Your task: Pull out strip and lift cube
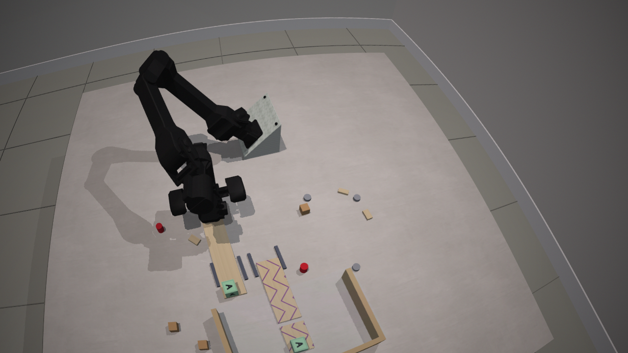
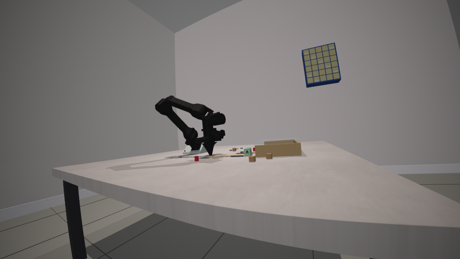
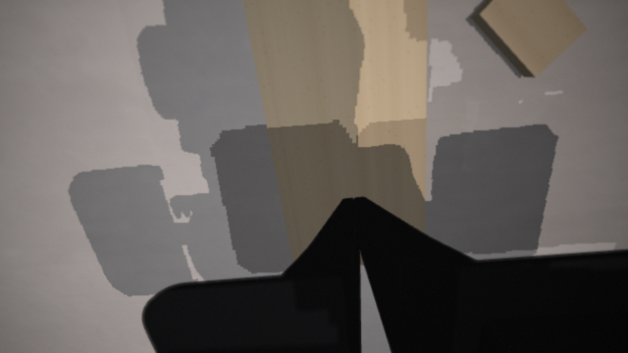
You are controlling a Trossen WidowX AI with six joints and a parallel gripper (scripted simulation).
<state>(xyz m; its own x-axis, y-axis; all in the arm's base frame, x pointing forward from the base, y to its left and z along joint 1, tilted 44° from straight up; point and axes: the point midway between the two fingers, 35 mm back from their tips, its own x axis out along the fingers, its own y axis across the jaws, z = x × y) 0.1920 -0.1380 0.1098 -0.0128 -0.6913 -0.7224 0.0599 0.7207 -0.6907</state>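
The wooden strip lies 10 cm ahead of my gripper tip.
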